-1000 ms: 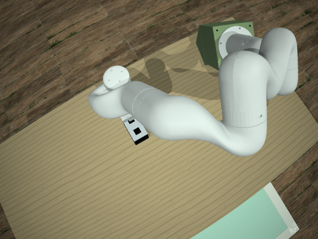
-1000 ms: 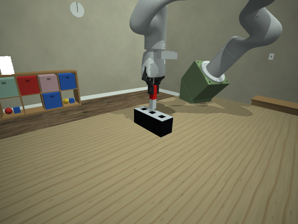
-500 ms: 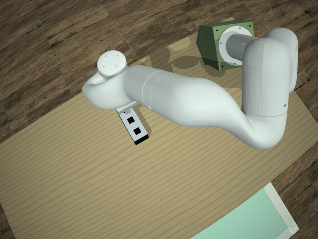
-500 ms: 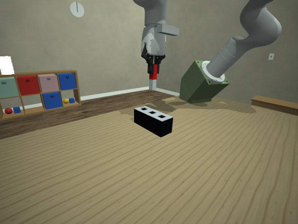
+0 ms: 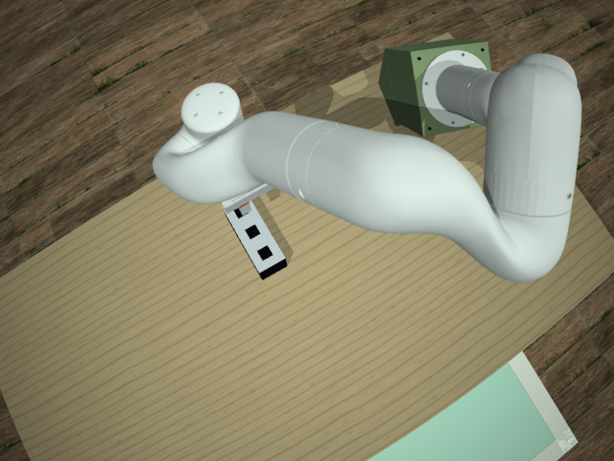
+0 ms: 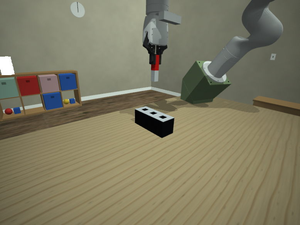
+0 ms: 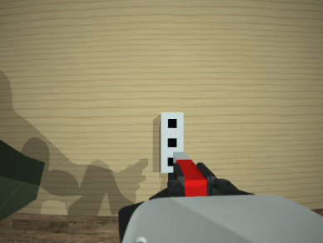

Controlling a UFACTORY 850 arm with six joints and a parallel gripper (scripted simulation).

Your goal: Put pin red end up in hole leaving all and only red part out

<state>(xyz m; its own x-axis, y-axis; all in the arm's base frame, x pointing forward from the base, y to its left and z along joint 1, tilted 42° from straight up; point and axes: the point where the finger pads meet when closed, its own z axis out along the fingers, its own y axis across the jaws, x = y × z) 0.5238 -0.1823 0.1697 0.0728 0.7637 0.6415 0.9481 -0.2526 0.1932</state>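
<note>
My gripper is now 270 mm above the block. Also, from my hand: pin: 10 mm below.
</note>
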